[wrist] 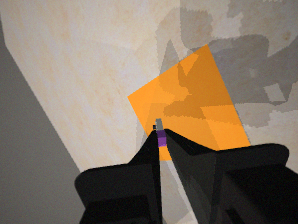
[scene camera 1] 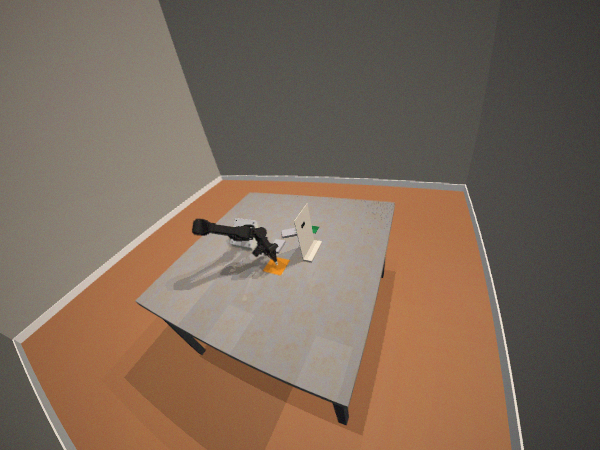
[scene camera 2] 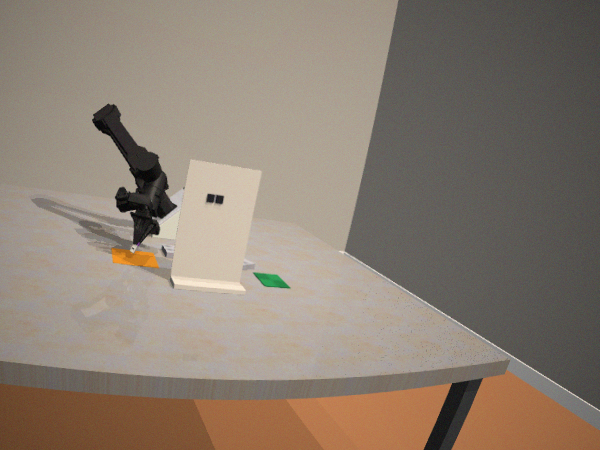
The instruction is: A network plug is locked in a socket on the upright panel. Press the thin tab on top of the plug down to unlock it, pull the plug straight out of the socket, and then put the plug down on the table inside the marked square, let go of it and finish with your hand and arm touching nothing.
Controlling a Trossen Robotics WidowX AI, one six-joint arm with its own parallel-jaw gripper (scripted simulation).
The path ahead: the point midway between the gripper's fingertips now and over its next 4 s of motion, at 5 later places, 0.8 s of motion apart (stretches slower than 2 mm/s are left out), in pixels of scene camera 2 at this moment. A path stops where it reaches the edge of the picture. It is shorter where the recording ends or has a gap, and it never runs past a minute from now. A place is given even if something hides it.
My gripper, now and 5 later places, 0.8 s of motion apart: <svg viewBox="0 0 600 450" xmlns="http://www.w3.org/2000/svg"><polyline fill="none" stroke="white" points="135,245 133,251 136,243 139,235 141,226 142,215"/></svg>
